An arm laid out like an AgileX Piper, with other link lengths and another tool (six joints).
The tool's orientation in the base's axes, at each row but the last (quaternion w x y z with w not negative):
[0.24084 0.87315 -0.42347 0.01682]
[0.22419 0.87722 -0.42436 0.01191]
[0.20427 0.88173 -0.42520 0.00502]
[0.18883 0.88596 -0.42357 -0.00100]
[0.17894 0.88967 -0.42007 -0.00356]
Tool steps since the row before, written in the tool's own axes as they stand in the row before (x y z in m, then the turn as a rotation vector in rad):
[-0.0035 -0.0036 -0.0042 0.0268 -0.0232 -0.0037]
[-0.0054 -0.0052 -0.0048 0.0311 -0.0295 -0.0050]
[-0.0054 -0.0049 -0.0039 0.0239 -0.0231 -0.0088]
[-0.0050 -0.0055 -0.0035 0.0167 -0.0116 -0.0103]
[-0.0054 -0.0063 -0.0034 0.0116 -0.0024 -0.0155]
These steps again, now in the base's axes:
[0.0012 0.0063 0.0014 0.0352 -0.0058 0.0001]
[0.0013 0.0087 0.0012 0.0429 -0.0051 -0.0002]
[0.0009 0.0082 0.0008 0.0341 -0.0018 0.0042]
[0.0015 0.0081 0.0006 0.0211 -0.0025 0.0083]
[0.0017 0.0088 0.0004 0.0117 -0.0024 0.0154]

